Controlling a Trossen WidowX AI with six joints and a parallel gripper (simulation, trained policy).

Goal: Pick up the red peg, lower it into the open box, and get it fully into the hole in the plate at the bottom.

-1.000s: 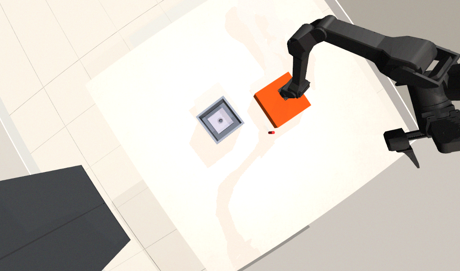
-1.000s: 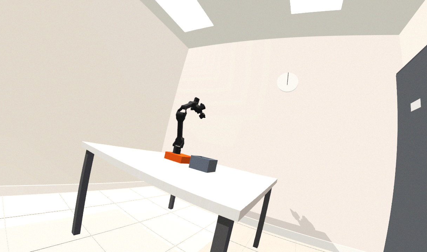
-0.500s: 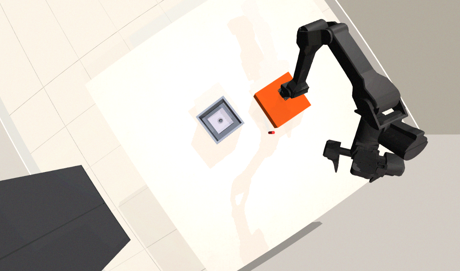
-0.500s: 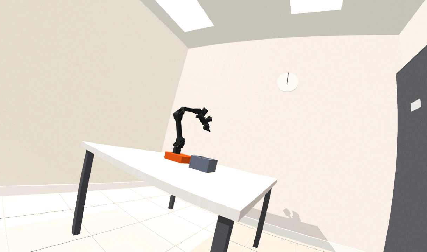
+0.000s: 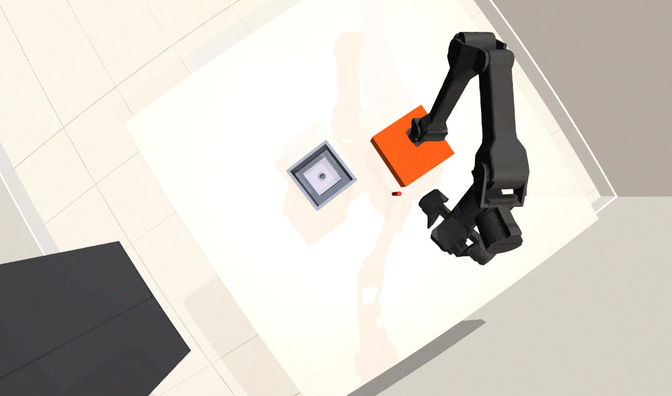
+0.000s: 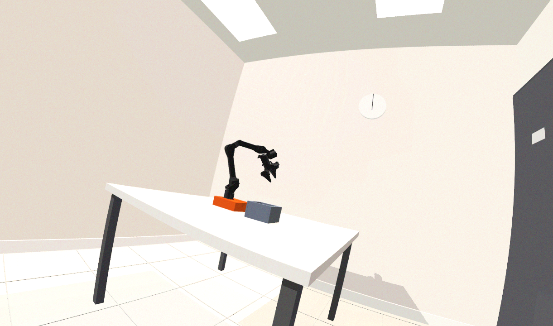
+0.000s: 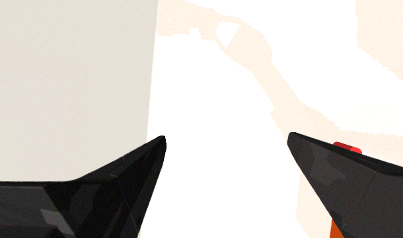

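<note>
Right now my gripper tip is 230 mm above the red peg, 130 mm to the left of it and 20 mm past it. From my gripper tip the other things lie so: grey box 320 mm to the right, 240 mm below, 140 mm ahead; then plate 320 mm to the right, 220 mm below, 140 mm ahead.
</note>
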